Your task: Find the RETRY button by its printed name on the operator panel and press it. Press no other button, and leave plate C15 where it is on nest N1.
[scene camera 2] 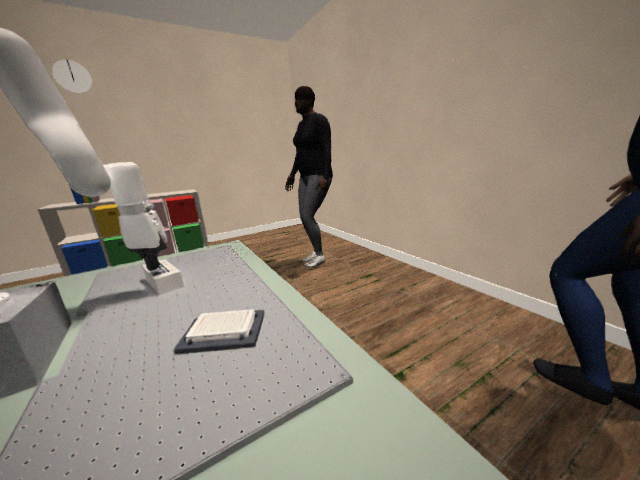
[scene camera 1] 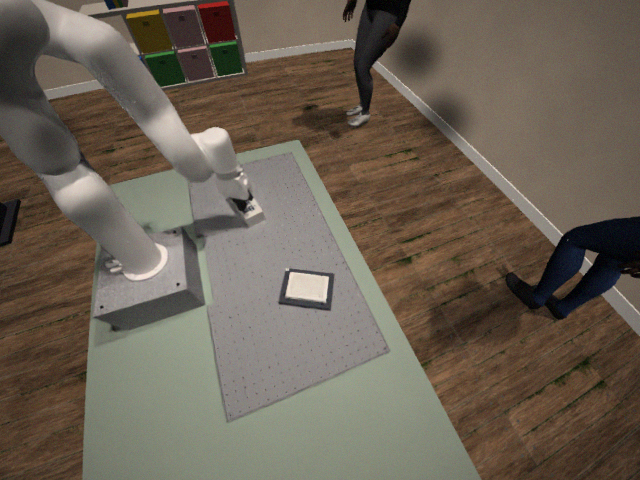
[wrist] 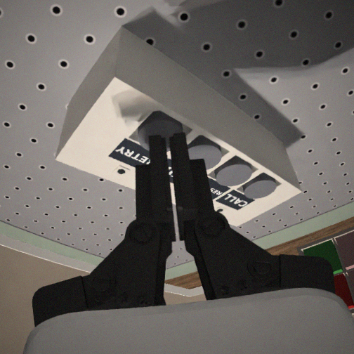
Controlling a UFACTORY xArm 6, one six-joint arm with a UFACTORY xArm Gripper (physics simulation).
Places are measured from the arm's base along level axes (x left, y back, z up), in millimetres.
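Pixels of known places: gripper, fingertip midpoint: point(scene camera 2: 154, 268) point(scene camera 1: 242, 207); arm's base, origin of the base link: point(scene camera 1: 146, 262).
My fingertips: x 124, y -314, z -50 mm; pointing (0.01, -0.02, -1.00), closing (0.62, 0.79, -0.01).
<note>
For each thing: its top centre in the pictures, then the offset to it from my fingertips. Level surfaces: height alone.
- operator panel, middle of its top: point(scene camera 2: 160, 267) point(scene camera 1: 244, 200) dx +48, dy -16, dz -16 mm
- Plate C15, middle of its top: point(scene camera 2: 222, 322) point(scene camera 1: 307, 286) dx -350, dy -96, dz -46 mm
- dark nest N1, middle of its top: point(scene camera 2: 222, 323) point(scene camera 1: 307, 286) dx -350, dy -96, dz -50 mm
- grey perforated board, its level: dz -72 mm
The operator panel point(scene camera 1: 254, 216) point(scene camera 2: 168, 282) point(wrist: 90, 132) is a pale box with a row of dark round buttons. In the wrist view the RETRY button point(wrist: 159, 123) is the end one, above its partly covered RETRY label point(wrist: 125, 149). My gripper point(wrist: 168, 154) is shut and empty, its fingertips over the RETRY button's lower part; whether the button is pushed down cannot be told. The SKIP label is mostly hidden behind the fingers. Plate C15 point(scene camera 1: 307, 287) point(scene camera 2: 222, 324), cream-coloured, lies flat on the dark nest N1 point(scene camera 1: 305, 305) point(scene camera 2: 222, 347), away from the gripper.
The other buttons point(wrist: 206, 150) point(wrist: 233, 172) point(wrist: 260, 186) stand close beside the fingers, with the RES... and CALL labels under two. The panel and nest stand on a grey perforated board point(scene camera 1: 289, 351) point(scene camera 2: 129, 413). Two people point(scene camera 1: 367, 56) point(scene camera 1: 578, 263) stand on the floor beyond the table.
</note>
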